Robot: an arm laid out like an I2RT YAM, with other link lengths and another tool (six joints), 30 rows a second.
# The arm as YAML. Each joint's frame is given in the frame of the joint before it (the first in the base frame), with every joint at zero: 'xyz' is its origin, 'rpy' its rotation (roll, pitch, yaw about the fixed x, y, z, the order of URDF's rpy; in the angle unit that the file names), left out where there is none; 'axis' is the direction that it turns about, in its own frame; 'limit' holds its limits. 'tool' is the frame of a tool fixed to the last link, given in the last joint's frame.
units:
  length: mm
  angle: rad
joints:
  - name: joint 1
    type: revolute
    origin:
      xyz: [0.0, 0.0, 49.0]
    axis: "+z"
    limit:
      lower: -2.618
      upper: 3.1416
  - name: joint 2
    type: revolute
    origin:
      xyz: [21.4, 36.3, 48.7]
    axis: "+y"
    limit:
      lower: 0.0
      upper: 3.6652
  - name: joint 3
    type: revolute
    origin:
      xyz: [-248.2, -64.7, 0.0]
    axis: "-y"
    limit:
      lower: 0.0
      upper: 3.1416
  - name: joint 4
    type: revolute
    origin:
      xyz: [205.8, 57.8, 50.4]
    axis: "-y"
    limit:
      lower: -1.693
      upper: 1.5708
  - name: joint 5
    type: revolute
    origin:
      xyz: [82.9, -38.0, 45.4]
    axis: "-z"
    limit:
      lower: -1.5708
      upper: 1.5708
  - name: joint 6
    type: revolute
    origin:
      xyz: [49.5, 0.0, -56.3]
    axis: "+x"
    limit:
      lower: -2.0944
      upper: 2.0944
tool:
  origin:
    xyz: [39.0, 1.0, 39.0]
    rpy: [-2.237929, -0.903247, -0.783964]
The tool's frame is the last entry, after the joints.
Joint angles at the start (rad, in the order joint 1, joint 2, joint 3, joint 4, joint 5, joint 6):
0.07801 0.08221 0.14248 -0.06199 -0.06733 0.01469
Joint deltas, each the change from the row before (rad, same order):
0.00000 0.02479 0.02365 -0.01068 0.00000 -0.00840
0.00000 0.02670 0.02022 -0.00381 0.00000 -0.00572
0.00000 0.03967 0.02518 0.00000 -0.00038 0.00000
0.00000 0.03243 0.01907 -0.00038 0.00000 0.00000
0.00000 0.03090 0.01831 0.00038 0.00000 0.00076
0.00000 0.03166 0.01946 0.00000 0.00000 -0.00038
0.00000 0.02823 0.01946 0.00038 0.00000 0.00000
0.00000 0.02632 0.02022 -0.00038 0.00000 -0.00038
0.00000 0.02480 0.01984 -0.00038 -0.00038 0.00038
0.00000 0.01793 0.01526 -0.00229 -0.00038 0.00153
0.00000 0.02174 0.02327 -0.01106 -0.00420 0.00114
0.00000 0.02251 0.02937 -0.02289 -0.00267 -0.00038
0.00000 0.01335 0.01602 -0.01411 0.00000 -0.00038
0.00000 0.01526 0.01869 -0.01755 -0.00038 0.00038
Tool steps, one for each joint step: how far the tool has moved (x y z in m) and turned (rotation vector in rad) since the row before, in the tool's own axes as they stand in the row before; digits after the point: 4 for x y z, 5 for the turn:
0.0033 -0.0022 -0.0005 -0.00859 -0.01024 -0.00427
0.0033 -0.0018 -0.0001 -0.00672 -0.00895 -0.00232
0.0046 -0.0020 0.0006 -0.00560 -0.01281 0.00382
0.0034 -0.0013 0.0010 -0.00559 -0.01197 0.00376
0.0035 -0.0013 0.0010 -0.00464 -0.01064 0.00403
0.0037 -0.0014 0.0011 -0.00514 -0.01063 0.00300
0.0039 -0.0016 0.0006 -0.00342 -0.00731 0.00230
0.0041 -0.0019 0.0003 -0.00280 -0.00565 0.00143
0.0041 -0.0019 0.0002 -0.00171 -0.00484 0.00166
0.0030 -0.0013 0.0002 -0.00105 -0.00451 0.00259
0.0036 -0.0021 0.0000 -0.00009 -0.01035 0.00206
0.0037 -0.0021 -0.0001 -0.00459 -0.01525 0.00313
0.0019 -0.0008 0.0003 -0.00480 -0.00995 0.00288
0.0020 -0.0009 0.0003 -0.00526 -0.01247 0.00417

